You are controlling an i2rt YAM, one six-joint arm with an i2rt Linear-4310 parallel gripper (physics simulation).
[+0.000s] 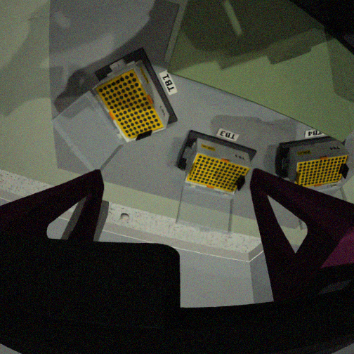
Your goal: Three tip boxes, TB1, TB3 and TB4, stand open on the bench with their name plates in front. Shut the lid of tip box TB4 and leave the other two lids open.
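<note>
Tip box TB4 (320, 167) is at the right with a yellow tip rack in it. Its clear lid (334, 192) stands open below it and is partly hidden behind my right finger. Tip box TB3 (220, 162) is right of the middle, its clear lid (205, 207) open toward the lower edge. Tip box TB1 (131, 102) sits turned at the upper left, its clear lid (87, 127) open to the lower left. My gripper (176, 177) is open and empty, its fingers wide apart. The right fingertip shows just right of TB3; the height above the boxes is hard to tell.
Name plates TB1 (168, 82), TB3 (228, 134) and TB4 (315, 133) lie by their boxes. A green see-through panel or area (240, 85) spans the upper right. A pale speckled strip (155, 221) with a small round mark runs below the boxes.
</note>
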